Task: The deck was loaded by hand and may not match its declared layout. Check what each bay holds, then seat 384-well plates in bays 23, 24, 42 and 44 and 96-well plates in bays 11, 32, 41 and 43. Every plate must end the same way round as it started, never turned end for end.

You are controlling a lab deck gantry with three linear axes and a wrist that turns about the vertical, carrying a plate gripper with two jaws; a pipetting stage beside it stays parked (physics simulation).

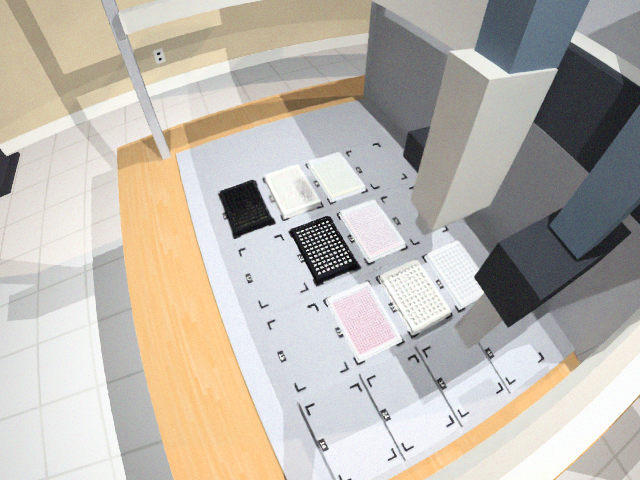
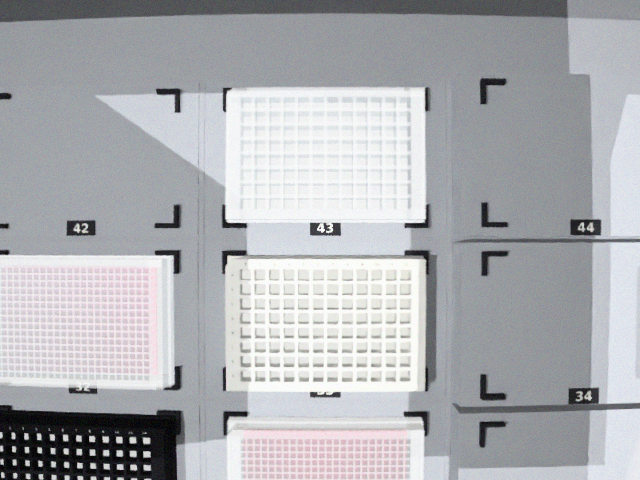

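Where they show: gripper, fingertip midpoint: point(image 1: 491, 319); robot's base, origin of the base link: point(image 1: 219, 195).
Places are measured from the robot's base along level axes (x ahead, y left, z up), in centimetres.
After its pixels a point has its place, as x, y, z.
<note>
My gripper point(image 1: 498, 326) {52.0, 26.5, 16.0} hangs near bay 43, holding no plate. One jaw shows near the block's near end, set for an open grip; the other is hidden. A clear 96-well plate point(image 1: 453, 272) {38.7, 35.3, 0.8} point(image 2: 325, 155) {39.2, 36.2, 1.4} sits in bay 43, a cream 96-well plate point(image 1: 415, 296) {39.5, 25.5, 1.0} point(image 2: 325, 324) {39.2, 25.8, 1.4} in bay 33, pink 384-well plates in bay 32 point(image 1: 372, 229) {23.3, 25.4, 1.3} point(image 2: 77, 322) {23.5, 25.8, 1.4} and bay 23 point(image 1: 364, 320) {39.5, 14.9, 1.4} point(image 2: 325, 457) {39.2, 17.4, 1.4}, and a black 96-well plate point(image 1: 324, 249) {23.7, 14.8, 1.4} point(image 2: 77, 449) {23.0, 17.3, 1.0} in bay 22. A black plate point(image 1: 245, 207) {7.4, 4.2, 1.4}, a white plate point(image 1: 292, 190) {7.3, 14.9, 1.4} and a pale yellowish plate point(image 1: 336, 175) {7.0, 25.6, 1.2} stand farther left.
Bay labels 42 point(image 2: 81, 227) {22.8, 31.8, 0.0}, 44 point(image 2: 585, 226) {55.6, 31.9, 1.5} and 34 point(image 2: 583, 395) {55.6, 21.1, 1.5} show beside corner marks. A large pale stage block point(image 1: 470, 139) {41.7, 19.2, 40.5} hangs behind the gripper. A grey panel point(image 1: 408, 82) {-3.3, 49.9, 15.0} and wooden edging point(image 1: 175, 310) border the deck.
</note>
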